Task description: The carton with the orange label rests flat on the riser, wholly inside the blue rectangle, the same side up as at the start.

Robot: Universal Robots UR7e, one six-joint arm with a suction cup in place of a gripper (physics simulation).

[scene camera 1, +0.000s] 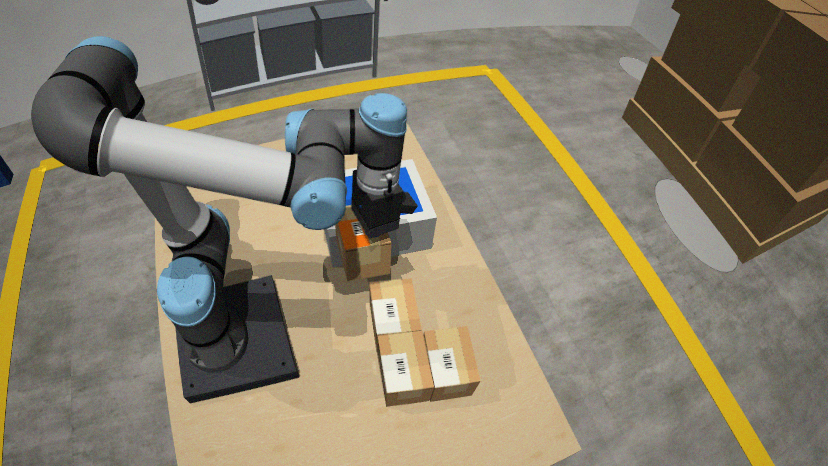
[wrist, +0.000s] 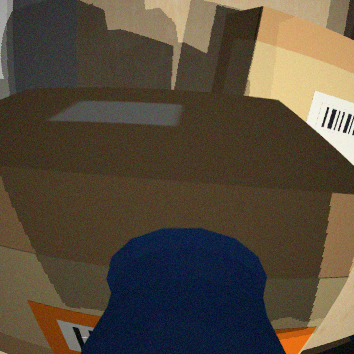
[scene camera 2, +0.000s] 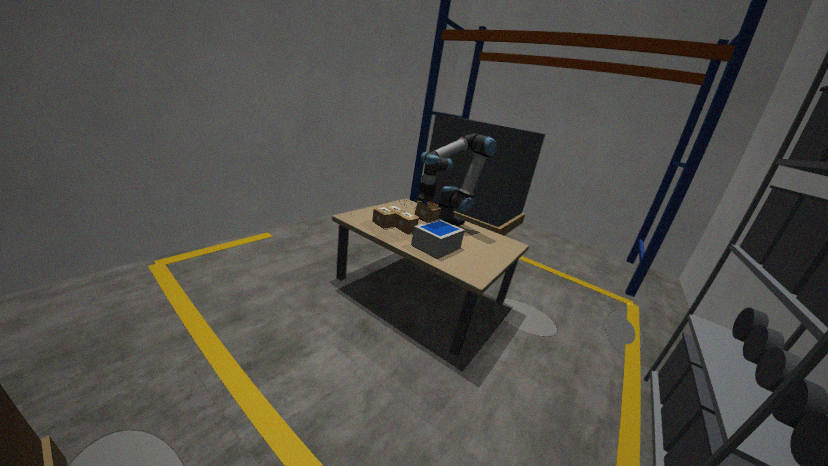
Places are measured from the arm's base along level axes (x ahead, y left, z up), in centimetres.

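Where they show: hand at its tool point: (wrist: 177, 255) (scene camera 2: 424, 205); arm's base at its link origin: (scene camera 1: 215, 341) (scene camera 2: 443, 215).
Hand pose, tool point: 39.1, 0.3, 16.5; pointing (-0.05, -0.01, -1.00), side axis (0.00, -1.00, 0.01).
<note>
Things, the pixels of their top centre, and the offset from my tool point, as dx, dy, dz. Level surfaces: height alone.
- carton with the orange label, top centre: (scene camera 1: 361, 223) (scene camera 2: 429, 203) -1.5, +2.1, +1.9
- grey riser at its top centre: (scene camera 1: 373, 194) (scene camera 2: 440, 228) +8.0, +16.2, -7.9
- wooden table at its surface level: dz -19.9
The carton with the orange label (scene camera 1: 369, 264) (scene camera 2: 427, 211) (wrist: 165, 150) hangs from my suction gripper (scene camera 1: 379, 225) (scene camera 2: 427, 200) (wrist: 185, 280), the label side up. It looks about level, beside the riser on the side of the other cartons. Its exact height above the table is hard to tell. The dark blue cup rests on its top and covers part of the label in the wrist view. The grey riser (scene camera 1: 425, 234) (scene camera 2: 428, 245) has a white top edge. Its blue rectangle (scene camera 1: 410, 188) (scene camera 2: 441, 228) bears no carton; the arm hides part of it in scene camera 1.
Three white-labelled cartons stand together on the wooden table (scene camera 1: 289, 434) (scene camera 2: 486, 266): one (scene camera 1: 405, 295) nearest the held carton, two (scene camera 1: 414, 341) (scene camera 1: 460, 341) behind it. The arm's dark base plate (scene camera 1: 260, 370) is at the left in scene camera 1.
</note>
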